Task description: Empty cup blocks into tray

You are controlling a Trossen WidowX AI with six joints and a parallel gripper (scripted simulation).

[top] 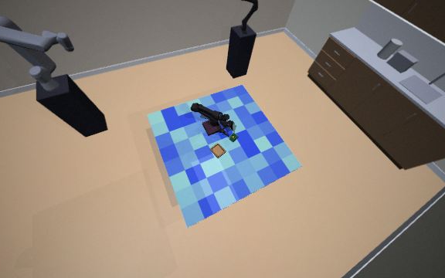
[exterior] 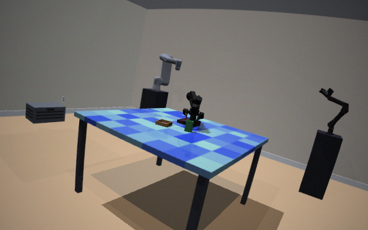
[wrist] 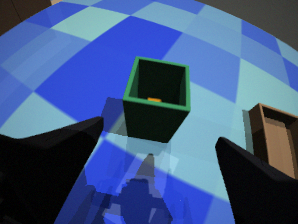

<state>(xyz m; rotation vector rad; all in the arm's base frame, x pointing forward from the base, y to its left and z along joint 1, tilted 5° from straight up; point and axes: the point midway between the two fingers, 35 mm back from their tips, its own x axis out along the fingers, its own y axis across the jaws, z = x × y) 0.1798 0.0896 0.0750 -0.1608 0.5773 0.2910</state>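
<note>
The orange block lies 40 mm ahead of my gripper tip, 20 mm to the left of it and 40 mm below it. Also, from my gripper tip: green cup 40 mm ahead, 20 mm to the left, 60 mm below; purple block 40 mm ahead, 20 mm to the left, 60 mm below.
</note>
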